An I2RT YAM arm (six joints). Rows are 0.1 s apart.
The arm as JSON. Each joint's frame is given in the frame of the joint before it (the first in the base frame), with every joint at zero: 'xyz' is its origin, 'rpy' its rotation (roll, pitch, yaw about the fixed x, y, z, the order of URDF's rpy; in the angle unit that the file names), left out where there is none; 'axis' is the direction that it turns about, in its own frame. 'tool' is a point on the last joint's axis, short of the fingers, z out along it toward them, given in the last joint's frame.
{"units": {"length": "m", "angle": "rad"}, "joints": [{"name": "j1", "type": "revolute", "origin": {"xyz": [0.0, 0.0, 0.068], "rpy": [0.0, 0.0, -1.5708]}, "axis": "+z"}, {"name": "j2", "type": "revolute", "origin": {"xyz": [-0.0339, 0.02, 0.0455], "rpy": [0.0, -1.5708, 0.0]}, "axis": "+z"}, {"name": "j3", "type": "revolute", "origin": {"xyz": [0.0, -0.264, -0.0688], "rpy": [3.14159, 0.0, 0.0]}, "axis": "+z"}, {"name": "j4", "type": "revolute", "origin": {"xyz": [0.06, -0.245, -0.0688], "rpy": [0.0, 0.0, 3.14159]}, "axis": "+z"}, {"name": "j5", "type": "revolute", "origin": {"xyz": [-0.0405, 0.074, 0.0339], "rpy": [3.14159, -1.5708, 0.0]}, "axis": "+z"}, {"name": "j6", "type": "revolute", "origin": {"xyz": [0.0, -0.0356, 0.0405], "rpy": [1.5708, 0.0, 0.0]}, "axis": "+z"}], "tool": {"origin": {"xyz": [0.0, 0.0, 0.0], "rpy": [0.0, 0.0, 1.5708]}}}
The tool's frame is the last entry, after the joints.
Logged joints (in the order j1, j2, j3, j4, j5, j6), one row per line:
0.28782, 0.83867, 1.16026, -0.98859, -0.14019, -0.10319
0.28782, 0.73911, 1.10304, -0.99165, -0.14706, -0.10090
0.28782, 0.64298, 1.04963, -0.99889, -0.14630, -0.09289
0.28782, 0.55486, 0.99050, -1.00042, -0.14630, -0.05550
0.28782, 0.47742, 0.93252, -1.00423, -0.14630, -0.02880
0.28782, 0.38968, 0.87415, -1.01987, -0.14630, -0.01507
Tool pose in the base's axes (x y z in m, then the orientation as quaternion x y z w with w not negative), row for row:
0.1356, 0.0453, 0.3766, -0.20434, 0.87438, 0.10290, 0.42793
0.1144, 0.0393, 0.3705, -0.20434, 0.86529, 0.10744, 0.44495
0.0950, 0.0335, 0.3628, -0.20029, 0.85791, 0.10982, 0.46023
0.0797, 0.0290, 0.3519, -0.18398, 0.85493, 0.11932, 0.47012
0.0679, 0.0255, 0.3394, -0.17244, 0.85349, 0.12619, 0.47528
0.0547, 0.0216, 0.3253, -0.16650, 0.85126, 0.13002, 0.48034
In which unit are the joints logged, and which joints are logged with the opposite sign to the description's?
The joints are logged in radians. Opposite sign: none.
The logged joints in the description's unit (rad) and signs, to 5 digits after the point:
0.28782, 0.83867, 1.16026, -0.98859, -0.14019, -0.10319
0.28782, 0.73911, 1.10304, -0.99165, -0.14706, -0.10090
0.28782, 0.64298, 1.04963, -0.99889, -0.14630, -0.09289
0.28782, 0.55486, 0.99050, -1.00042, -0.14630, -0.05550
0.28782, 0.47742, 0.93252, -1.00423, -0.14630, -0.02880
0.28782, 0.38968, 0.87415, -1.01987, -0.14630, -0.01507

